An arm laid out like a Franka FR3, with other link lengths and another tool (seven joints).
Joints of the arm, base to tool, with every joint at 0 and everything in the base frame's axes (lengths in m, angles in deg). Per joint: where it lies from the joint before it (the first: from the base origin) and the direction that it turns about. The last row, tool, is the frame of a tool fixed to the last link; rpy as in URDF.
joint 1: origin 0 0 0.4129 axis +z
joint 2: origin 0 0 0 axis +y
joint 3: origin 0 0 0.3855 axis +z
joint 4: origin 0.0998 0 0 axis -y
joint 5: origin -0.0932 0 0.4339 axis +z
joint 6: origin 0 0 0 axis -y
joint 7: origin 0.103 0 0 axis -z
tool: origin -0.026 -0.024 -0.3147 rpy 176.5 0 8
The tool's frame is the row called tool.
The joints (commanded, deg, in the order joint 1, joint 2, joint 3, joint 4, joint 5, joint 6, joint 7), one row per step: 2.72, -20.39, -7.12, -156.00, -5.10, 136.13, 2.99; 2.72, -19.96, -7.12, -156.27, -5.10, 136.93, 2.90; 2.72, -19.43, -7.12, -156.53, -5.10, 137.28, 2.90; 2.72, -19.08, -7.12, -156.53, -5.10, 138.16, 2.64; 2.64, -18.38, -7.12, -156.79, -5.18, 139.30, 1.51; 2.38, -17.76, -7.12, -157.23, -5.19, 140.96, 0.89; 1.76, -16.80, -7.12, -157.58, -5.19, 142.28, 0.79
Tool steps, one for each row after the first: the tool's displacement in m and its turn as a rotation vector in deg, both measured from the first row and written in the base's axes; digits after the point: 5 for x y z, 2 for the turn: 0.00055, 0.00017, -0.00404, -0.01, -0.10, 0.12; -0.00165, 0.00036, -0.00931, -0.01, 0.34, 0.13; 0.00222, 0.00019, -0.01057, -0.04, -0.19, 0.41; 0.00411, -0.00096, -0.01591, -0.12, -0.34, 1.55; 0.00678, -0.00277, -0.02130, -0.15, -0.93, 1.97; 0.00664, -0.00706, -0.02889, -0.18, -0.94, 1.49
